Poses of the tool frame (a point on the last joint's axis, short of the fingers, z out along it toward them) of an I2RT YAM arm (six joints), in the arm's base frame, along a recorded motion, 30 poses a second.
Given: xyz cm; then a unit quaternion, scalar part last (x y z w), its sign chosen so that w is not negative.
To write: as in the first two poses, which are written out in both.
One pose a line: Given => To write
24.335, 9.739, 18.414, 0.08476, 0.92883, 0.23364, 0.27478 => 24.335, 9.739, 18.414, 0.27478, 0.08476, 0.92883, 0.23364
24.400, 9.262, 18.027, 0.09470, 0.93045, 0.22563, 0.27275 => 24.400, 9.262, 18.027, 0.27275, 0.09470, 0.93045, 0.22563
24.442, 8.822, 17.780, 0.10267, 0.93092, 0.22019, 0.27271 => 24.442, 8.822, 17.780, 0.27271, 0.10267, 0.93092, 0.22019
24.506, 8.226, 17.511, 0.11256, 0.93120, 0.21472, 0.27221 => 24.506, 8.226, 17.511, 0.27221, 0.11256, 0.93120, 0.21472
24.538, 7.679, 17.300, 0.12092, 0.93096, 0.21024, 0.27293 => 24.538, 7.679, 17.300, 0.27293, 0.12092, 0.93096, 0.21024
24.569, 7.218, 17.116, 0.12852, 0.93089, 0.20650, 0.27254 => 24.569, 7.218, 17.116, 0.27254, 0.12852, 0.93089, 0.20650
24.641, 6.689, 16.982, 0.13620, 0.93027, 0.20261, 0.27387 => 24.641, 6.689, 16.982, 0.27387, 0.13620, 0.93027, 0.20261
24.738, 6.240, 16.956, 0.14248, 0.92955, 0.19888, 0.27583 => 24.738, 6.240, 16.956, 0.27583, 0.14248, 0.92955, 0.19888
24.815, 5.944, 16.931, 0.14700, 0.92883, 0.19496, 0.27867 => 24.815, 5.944, 16.931, 0.27867, 0.14700, 0.92883, 0.19496
